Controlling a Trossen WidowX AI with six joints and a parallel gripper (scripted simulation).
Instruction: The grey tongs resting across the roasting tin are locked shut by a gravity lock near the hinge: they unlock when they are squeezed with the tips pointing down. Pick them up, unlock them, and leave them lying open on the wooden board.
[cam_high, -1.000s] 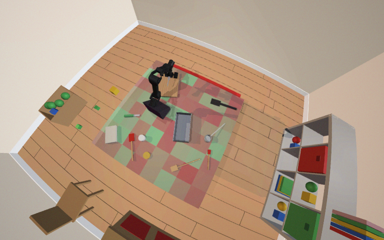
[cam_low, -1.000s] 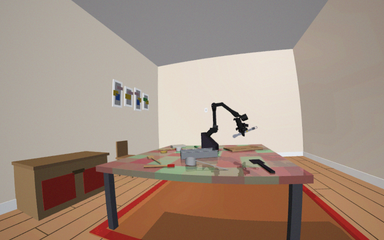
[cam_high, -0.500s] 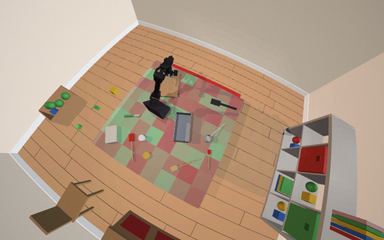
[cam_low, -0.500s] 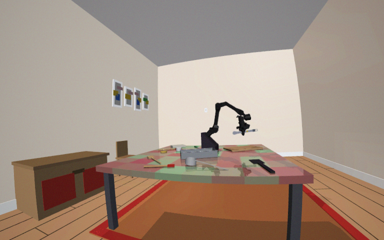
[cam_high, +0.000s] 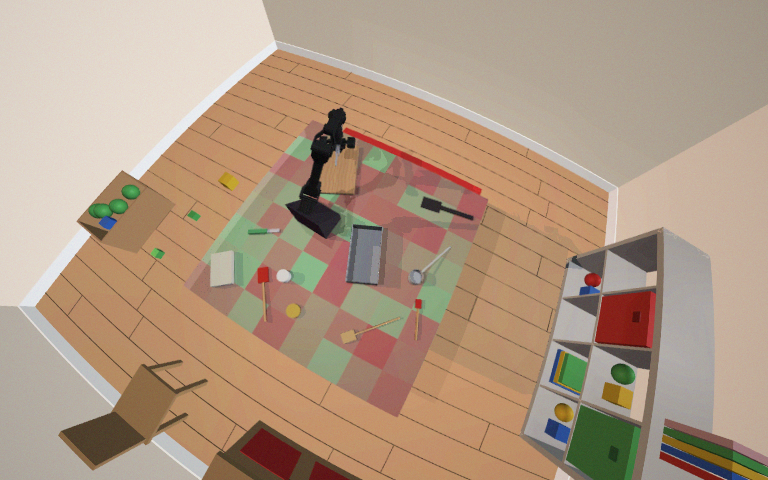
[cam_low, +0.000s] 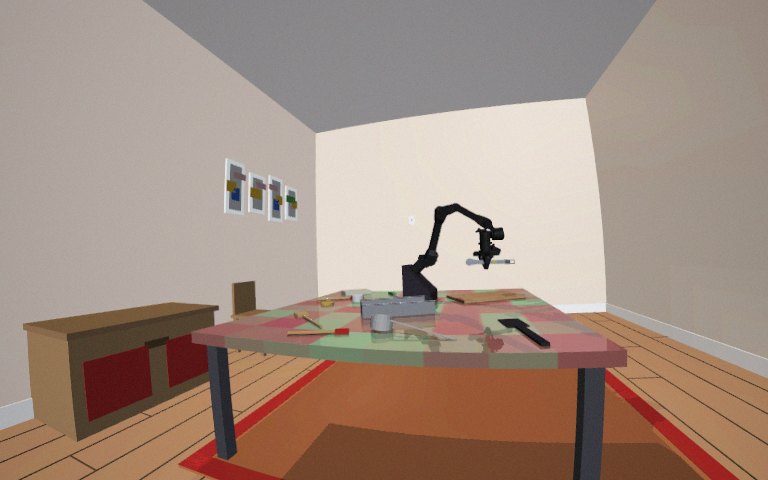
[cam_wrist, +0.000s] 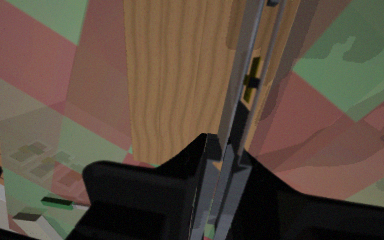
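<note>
Now: gripper tip 150 mm above the wooden board, 30 mm past it and 10 mm to the left of it. Also, from my gripper tip: grey roasting tin 430 mm to the right, 360 mm ahead, 130 mm below; then green-handled knife 550 mm to the right, 200 mm behind, 150 mm below; then yellow-dark lock piece 50 mm to the left, 40 mm above, 20 mm behind.
</note>
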